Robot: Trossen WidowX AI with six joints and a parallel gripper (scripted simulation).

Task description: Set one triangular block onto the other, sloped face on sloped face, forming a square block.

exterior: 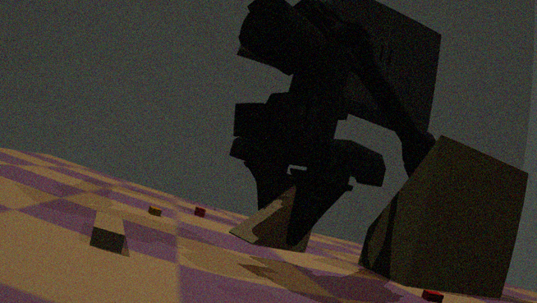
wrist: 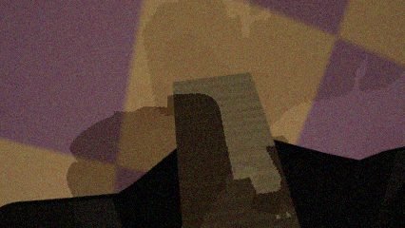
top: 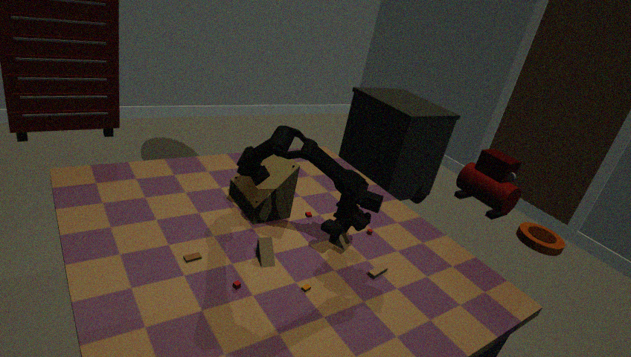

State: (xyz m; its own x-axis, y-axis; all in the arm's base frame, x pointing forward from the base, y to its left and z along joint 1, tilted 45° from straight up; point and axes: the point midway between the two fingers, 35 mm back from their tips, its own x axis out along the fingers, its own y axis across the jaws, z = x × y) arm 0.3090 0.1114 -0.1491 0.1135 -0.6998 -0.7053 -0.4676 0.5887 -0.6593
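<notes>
Right now my gripper tip is 1 cm past the triangular block and 1 cm below it. Round my gripper tip: orange cube 15 cm ahead, 19 cm to the right, 3 cm below.
</notes>
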